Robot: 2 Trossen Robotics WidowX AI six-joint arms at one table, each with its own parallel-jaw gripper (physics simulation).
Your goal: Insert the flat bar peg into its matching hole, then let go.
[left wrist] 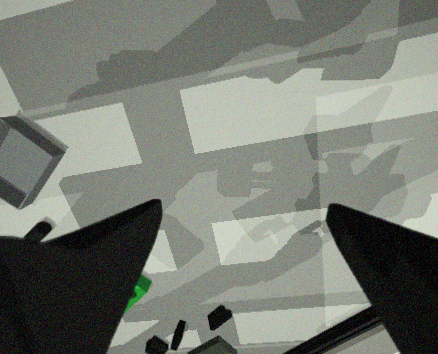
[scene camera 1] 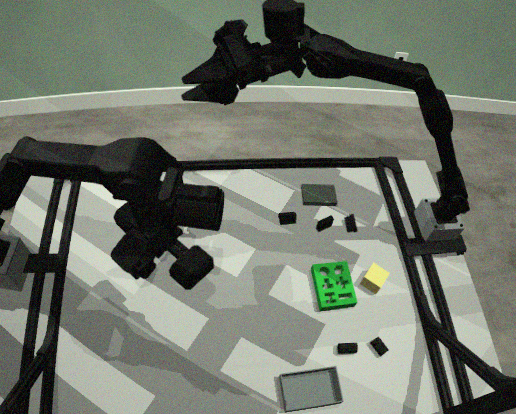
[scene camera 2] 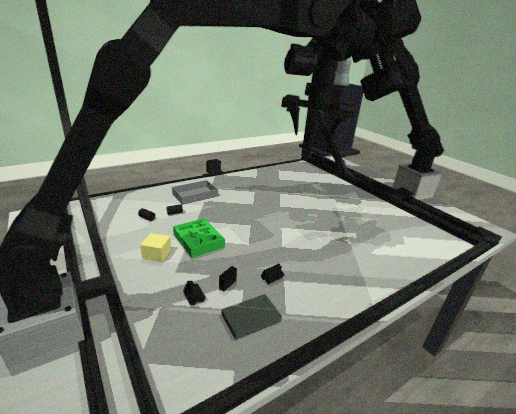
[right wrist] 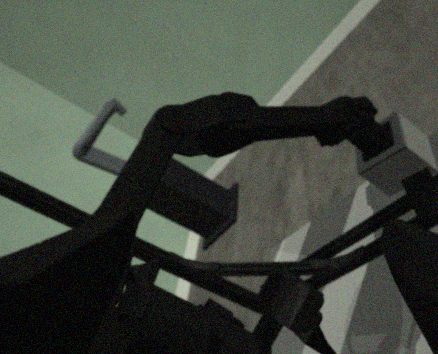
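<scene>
A green board [scene camera 1: 314,287] [scene camera 2: 207,247] [left wrist: 142,290] with shaped holes lies on the table; a narrow straight slot [scene camera 1: 345,295] is near its lower right corner in scene camera 1. Several small black pegs lie apart from it. The thinnest-looking peg [scene camera 1: 325,223] [scene camera 2: 227,278] [left wrist: 178,335] is between two others; whether it is the flat bar is not certain. My left gripper [scene camera 1: 162,267] [left wrist: 243,209] is open and empty above the table, left of the board in scene camera 1. My right gripper [scene camera 1: 185,88] [right wrist: 257,227] is open and empty, high beyond the table's far edge.
Other pegs [scene camera 1: 287,218] [scene camera 1: 350,223] lie near a dark slab [scene camera 1: 318,195] [scene camera 2: 251,317]. Two more pegs [scene camera 1: 347,348] [scene camera 1: 379,346] lie near a grey tray [scene camera 1: 310,371] [scene camera 2: 200,198]. A yellow block [scene camera 1: 375,278] [scene camera 2: 156,247] is beside the board. Black frame rails [scene camera 1: 280,163] edge the table.
</scene>
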